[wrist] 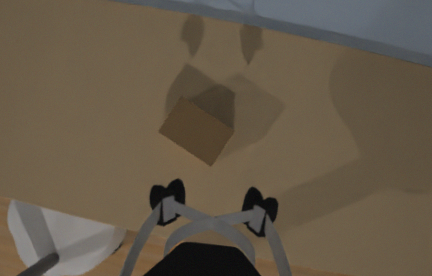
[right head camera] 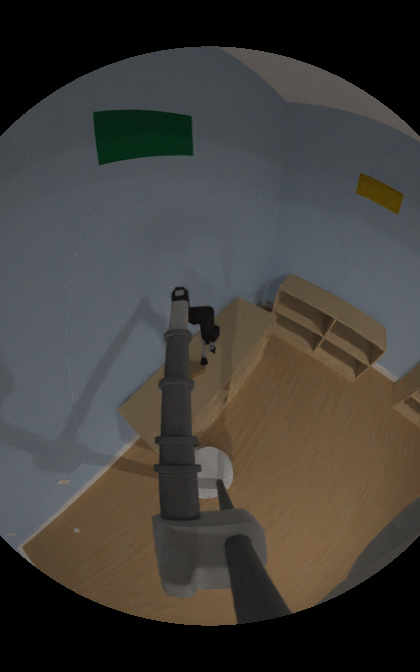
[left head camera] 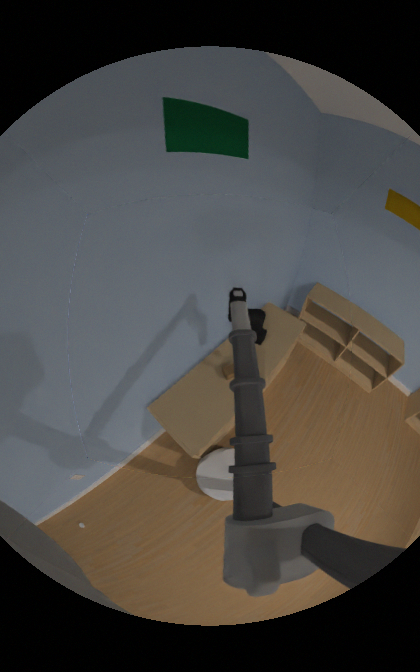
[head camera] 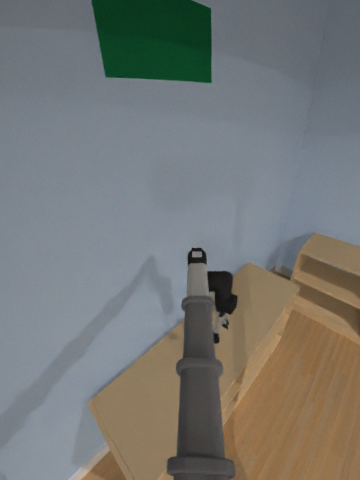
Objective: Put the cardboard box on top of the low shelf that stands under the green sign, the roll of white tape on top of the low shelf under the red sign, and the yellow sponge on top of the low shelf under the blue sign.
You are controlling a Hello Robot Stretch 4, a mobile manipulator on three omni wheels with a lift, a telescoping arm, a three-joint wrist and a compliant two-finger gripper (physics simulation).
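Places are measured from the robot's base along level axes (x left, y back, z up), in millimetres.
Where they show: gripper, fingertip midpoint: (wrist: 214,198) (head camera: 219,334).
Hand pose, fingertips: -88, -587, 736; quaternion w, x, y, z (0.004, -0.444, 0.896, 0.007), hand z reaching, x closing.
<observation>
After its pixels a point has its place, as x, y, z.
The brown cardboard box (left head camera: 228,370) (right head camera: 197,372) (wrist: 196,131) @(-15, -598, 633) rests on top of the low shelf (head camera: 135,410) @(250, -352, 583) (left head camera: 190,405) (right head camera: 240,335) (wrist: 75,100) @(138, -447, 583), under the green sign (head camera: 155,40) @(90, -801, 1710) (left head camera: 206,129) (right head camera: 145,136). The arm hides the box in the head view and partly covers it in both side head views. My gripper (head camera: 220,331) @(-88, -587, 736) (right head camera: 208,355) (wrist: 214,198) @(-88, -587, 736) is open and empty, above the shelf top, with its fingers apart from the box. The white tape, the yellow sponge and the red and blue signs do not show.
A second low shelf (head camera: 335,250) @(-1066, -1366, 583) (left head camera: 350,312) (right head camera: 335,307) stands to the right, below a yellow sign (left head camera: 404,209) (right head camera: 380,193). Part of another shelf (left head camera: 414,410) (right head camera: 407,390) shows at the right edge. The wall runs behind the box's shelf. A white round object (left head camera: 215,475) (right head camera: 215,462) (wrist: 90,240) @(-109, -74, 186) is on the floor.
</observation>
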